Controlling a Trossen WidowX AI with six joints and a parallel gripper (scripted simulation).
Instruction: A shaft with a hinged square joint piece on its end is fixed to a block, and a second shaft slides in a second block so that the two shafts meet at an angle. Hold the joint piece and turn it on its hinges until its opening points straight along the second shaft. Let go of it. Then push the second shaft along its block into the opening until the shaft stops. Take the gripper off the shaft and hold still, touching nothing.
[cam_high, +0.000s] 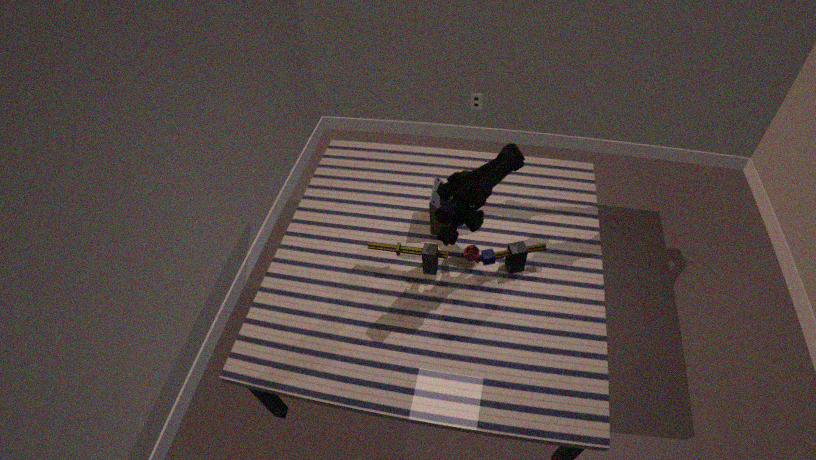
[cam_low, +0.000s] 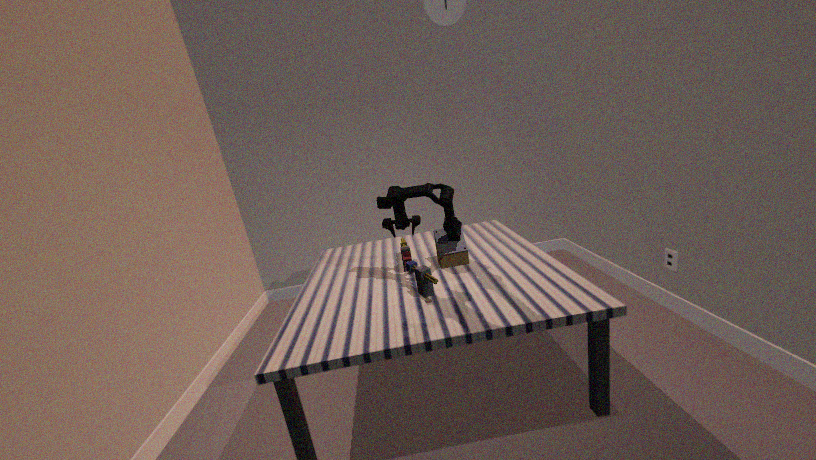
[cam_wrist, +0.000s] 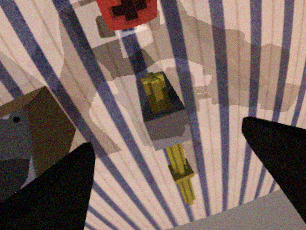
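Now: the red square joint piece 9 cm below my gripper tip and 8 cm to the left of it.
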